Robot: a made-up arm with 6 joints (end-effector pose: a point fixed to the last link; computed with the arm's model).
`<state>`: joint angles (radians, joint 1 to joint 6).
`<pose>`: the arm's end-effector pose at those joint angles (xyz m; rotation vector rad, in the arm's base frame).
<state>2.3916 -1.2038 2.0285 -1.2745 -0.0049 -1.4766</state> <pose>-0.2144 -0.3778 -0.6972 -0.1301 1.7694 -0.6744</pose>
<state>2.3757 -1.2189 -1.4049 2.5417 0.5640 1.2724</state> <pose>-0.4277 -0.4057 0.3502 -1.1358 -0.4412 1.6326</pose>
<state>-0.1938 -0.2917 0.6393 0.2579 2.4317 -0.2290</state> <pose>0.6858 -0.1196 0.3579 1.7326 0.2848 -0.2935</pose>
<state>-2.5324 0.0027 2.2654 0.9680 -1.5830 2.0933</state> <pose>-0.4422 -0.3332 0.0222 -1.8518 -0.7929 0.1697</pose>
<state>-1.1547 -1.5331 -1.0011 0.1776 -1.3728 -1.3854</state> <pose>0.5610 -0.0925 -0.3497 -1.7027 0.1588 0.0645</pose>
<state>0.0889 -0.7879 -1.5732 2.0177 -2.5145 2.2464</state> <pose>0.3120 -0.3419 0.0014 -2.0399 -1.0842 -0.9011</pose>
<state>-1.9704 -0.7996 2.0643 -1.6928 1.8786 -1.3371</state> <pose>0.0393 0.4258 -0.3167 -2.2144 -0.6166 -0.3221</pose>
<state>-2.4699 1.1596 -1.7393 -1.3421 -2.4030 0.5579</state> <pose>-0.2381 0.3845 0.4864 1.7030 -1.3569 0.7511</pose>
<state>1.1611 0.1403 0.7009 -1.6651 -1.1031 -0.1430</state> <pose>0.5556 -0.5134 0.2725 -1.2956 0.2792 0.6560</pose>
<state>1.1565 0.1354 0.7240 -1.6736 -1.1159 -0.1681</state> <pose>0.5642 -0.5073 0.2595 -1.3024 0.2733 0.6625</pose>
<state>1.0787 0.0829 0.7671 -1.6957 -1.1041 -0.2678</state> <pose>0.6246 -0.4555 0.2099 -1.2527 0.2001 0.6970</pose>
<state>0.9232 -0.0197 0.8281 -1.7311 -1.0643 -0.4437</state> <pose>0.7191 -0.3325 0.1225 -1.1342 0.0857 0.7585</pose>
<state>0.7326 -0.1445 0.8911 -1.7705 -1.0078 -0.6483</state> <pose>0.7887 -0.1533 0.0219 -0.9823 0.0019 0.8293</pose>
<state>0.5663 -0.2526 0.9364 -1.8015 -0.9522 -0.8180</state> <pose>0.8046 0.0149 -0.0596 -0.8578 -0.0231 0.8881</pose>
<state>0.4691 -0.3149 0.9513 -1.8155 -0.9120 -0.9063</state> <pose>0.7964 0.1113 -0.1011 -0.7906 -0.0168 0.9206</pose>
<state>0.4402 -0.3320 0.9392 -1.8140 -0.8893 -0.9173</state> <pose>0.7955 0.1356 -0.1059 -0.7665 -0.0080 0.9278</pose>
